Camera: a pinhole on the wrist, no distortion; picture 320 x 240 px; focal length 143.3 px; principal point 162.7 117.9 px. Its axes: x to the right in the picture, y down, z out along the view. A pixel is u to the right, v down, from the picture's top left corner.
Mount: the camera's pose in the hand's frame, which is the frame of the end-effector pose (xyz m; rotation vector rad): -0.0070 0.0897 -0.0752 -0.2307 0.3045 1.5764
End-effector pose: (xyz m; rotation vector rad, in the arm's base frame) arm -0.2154 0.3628 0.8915 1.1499 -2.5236 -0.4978
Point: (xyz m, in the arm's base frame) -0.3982 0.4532 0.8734
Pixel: 170.0 89.1
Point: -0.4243 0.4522 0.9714
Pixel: 248.2 45.8
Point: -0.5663 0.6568 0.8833
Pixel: 241.2 122.1
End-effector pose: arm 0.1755 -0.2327 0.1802 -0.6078 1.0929 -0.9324
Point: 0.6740 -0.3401 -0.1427
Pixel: 194.5 28.9
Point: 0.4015 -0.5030 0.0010
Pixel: outside the picture
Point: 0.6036 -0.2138 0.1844
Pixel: 130.2 107.3
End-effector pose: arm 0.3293 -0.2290 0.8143 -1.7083 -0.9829 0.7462
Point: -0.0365 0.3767 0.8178
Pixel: 23.7 29.8
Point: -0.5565 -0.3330 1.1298
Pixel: outside the picture
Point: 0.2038 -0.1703 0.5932
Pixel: 152.0 121.7
